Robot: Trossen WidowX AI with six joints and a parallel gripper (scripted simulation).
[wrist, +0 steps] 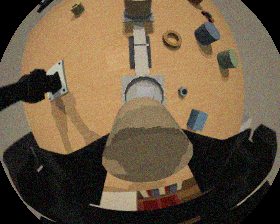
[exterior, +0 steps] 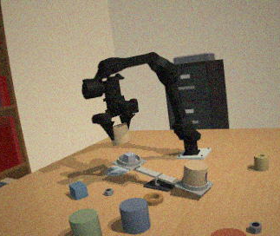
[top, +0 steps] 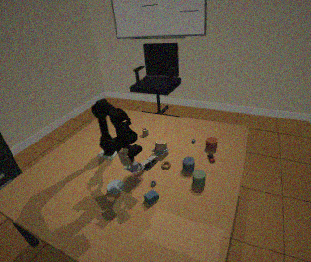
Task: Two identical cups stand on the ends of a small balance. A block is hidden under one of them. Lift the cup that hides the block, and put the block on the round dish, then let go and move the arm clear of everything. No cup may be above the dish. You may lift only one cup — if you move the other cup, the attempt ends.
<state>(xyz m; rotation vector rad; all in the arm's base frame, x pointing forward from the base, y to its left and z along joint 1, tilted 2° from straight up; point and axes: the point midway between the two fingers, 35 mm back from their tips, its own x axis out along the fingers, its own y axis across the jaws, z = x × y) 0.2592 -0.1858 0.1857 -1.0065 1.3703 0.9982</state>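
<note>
Now: gripper tip 7 cm above the grey-lilac block, 3 cm to the right of it and 2 cm short of it. Also, from my gripper tip: pale blue round dish: 16 cm below, 7 cm to the right, 6 cm behind; then tan cup: 2 cm to the right, 1 cm above; then balance beam: 15 cm to the left, 12 cm below, 6 cm ahead.
</note>
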